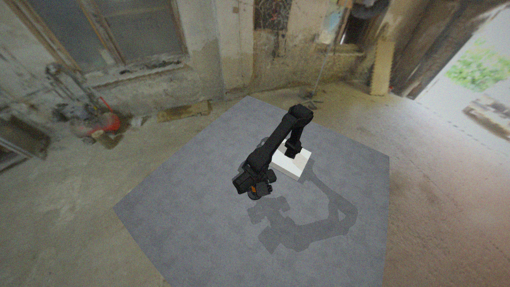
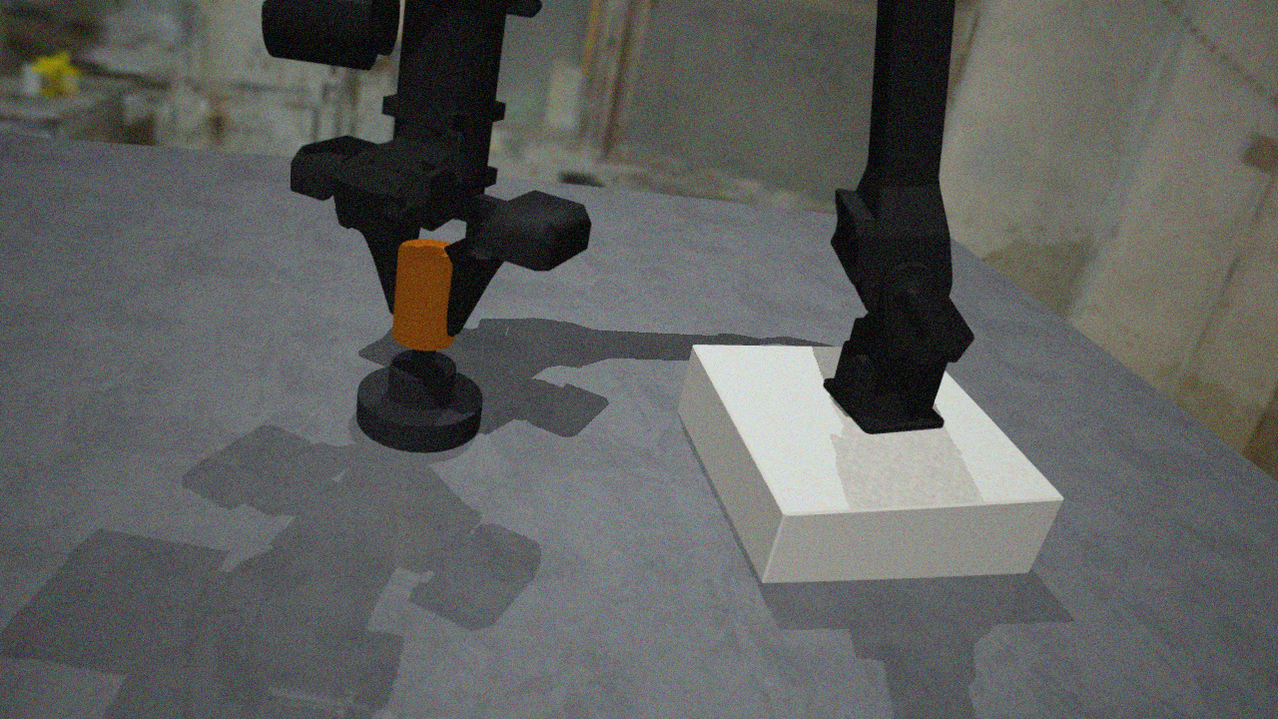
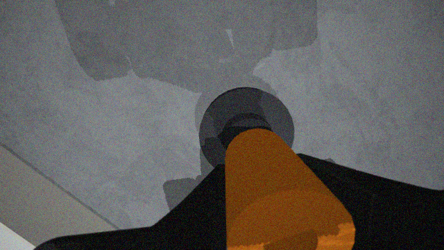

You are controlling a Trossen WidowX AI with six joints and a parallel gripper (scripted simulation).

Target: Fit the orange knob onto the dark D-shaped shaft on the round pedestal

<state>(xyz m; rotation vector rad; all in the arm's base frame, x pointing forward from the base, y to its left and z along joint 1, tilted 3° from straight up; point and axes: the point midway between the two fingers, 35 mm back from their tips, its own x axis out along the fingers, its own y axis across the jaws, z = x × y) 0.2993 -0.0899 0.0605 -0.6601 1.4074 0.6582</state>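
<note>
The orange knob lies 2 cm above my gripper tip. Round my gripper tip: short shaft 4 cm below.
</note>
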